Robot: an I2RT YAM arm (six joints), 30 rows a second.
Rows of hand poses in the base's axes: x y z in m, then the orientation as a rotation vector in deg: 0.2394, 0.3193, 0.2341, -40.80, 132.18, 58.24; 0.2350, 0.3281, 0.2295, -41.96, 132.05, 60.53; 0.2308, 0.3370, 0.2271, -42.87, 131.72, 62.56; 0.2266, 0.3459, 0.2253, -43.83, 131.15, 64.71; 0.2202, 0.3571, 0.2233, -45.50, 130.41, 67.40; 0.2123, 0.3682, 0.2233, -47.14, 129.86, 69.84; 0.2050, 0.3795, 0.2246, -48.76, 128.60, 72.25; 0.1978, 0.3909, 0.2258, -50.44, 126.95, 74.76; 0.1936, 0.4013, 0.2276, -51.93, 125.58, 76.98; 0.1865, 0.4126, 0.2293, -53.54, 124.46, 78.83; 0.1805, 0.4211, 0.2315, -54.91, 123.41, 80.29; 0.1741, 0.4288, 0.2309, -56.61, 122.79, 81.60; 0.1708, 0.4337, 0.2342, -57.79, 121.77, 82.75; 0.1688, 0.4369, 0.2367, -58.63, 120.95, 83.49; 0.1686, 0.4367, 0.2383, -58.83, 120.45, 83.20; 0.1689, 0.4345, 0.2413, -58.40, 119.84, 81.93
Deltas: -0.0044, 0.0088, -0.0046, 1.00, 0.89, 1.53; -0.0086, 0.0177, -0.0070, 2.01, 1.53, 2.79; -0.0128, 0.0266, -0.0088, 3.16, 2.06, 4.11; -0.0192, 0.0378, -0.0108, 4.47, 2.71, 6.09; -0.0271, 0.0489, -0.0108, 5.54, 3.43, 8.00; -0.0344, 0.0602, -0.0095, 6.93, 3.61, 9.84; -0.0416, 0.0716, -0.0083, 8.51, 3.60, 11.77; -0.0458, 0.0820, -0.0065, 9.85, 3.70, 13.49; -0.0529, 0.0933, -0.0048, 10.84, 3.82, 15.19; -0.0589, 0.1018, -0.0026, 11.66, 3.82, 16.61; -0.0653, 0.1095, -0.0032, 12.10, 4.07, 18.22; -0.0686, 0.1144, 0.0001, 12.79, 3.96, 19.42; -0.0706, 0.1176, 0.0026, 13.30, 3.78, 20.25; -0.0708, 0.1174, 0.0042, 13.35, 3.23, 20.30; -0.0705, 0.1152, 0.0072, 13.19, 2.04, 19.60
